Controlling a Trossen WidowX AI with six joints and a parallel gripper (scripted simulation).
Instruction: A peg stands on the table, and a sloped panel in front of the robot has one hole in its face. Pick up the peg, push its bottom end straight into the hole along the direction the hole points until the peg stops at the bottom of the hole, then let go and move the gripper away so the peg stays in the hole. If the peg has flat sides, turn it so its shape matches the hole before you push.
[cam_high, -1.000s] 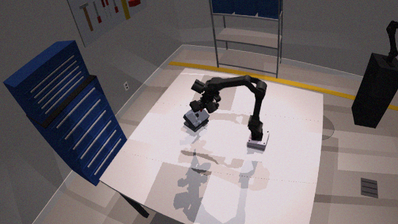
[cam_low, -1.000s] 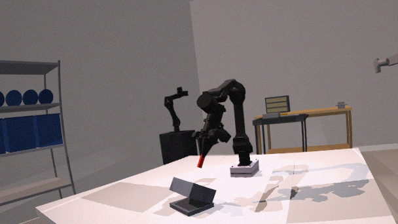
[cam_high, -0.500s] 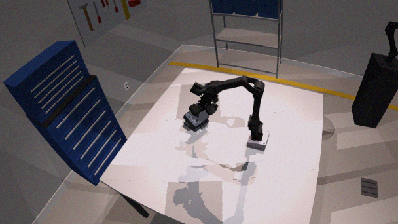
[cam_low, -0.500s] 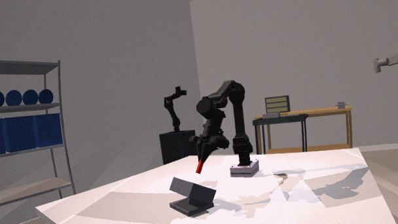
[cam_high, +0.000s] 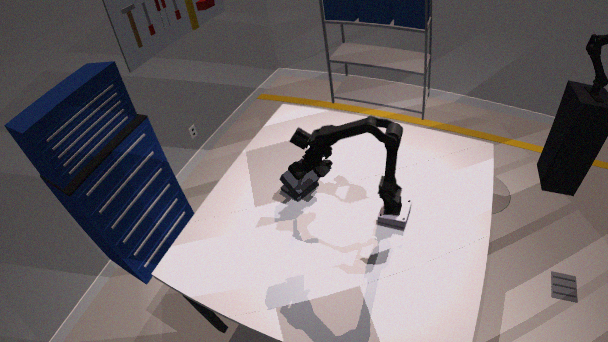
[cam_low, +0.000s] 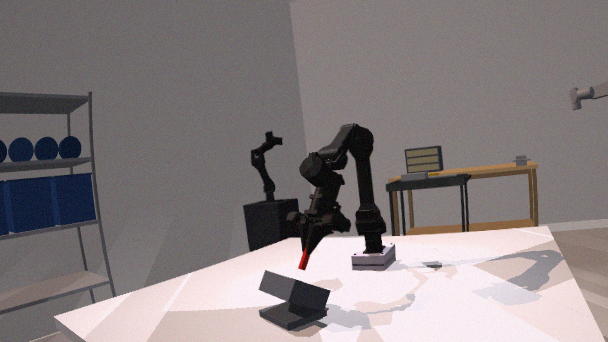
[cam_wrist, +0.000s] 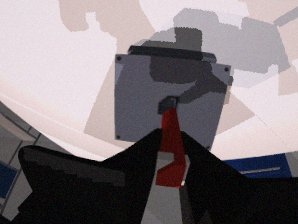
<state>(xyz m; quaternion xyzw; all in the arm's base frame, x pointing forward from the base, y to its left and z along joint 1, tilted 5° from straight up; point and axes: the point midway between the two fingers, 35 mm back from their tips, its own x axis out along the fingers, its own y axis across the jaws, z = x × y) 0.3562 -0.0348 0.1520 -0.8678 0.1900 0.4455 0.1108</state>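
Now: gripper tip 40 mm short of the sloped panel, 20 mm to the left of it and 80 mm above it. Round my gripper tip: red peg (10 mm behind, 10 mm above).
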